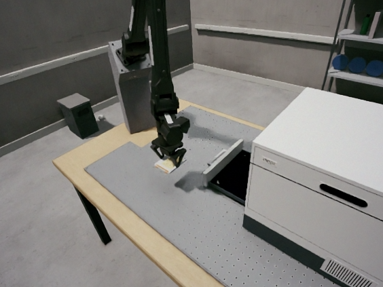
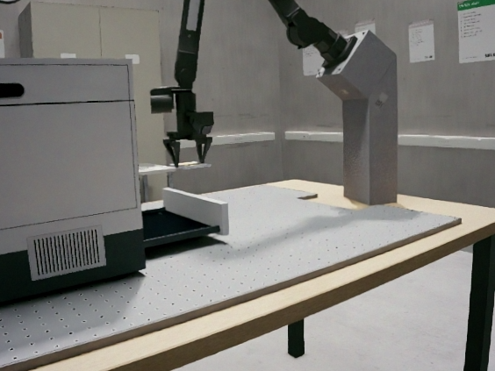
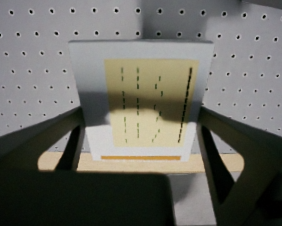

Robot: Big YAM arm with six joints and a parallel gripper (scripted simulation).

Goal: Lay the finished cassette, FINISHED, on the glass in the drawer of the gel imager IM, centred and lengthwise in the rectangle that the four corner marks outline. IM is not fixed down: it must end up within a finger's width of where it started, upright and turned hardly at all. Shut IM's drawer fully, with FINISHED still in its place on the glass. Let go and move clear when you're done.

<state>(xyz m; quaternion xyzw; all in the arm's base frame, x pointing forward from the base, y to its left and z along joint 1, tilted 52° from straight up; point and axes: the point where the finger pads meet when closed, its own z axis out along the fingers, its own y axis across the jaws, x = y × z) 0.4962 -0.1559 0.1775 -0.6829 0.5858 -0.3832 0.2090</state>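
Now: the drawer 220 mm ahead of my hand, 210 mm to the left of it and 100 mm below it. Also, from my hand: cassette: 10 mm to the right, 10 mm below.
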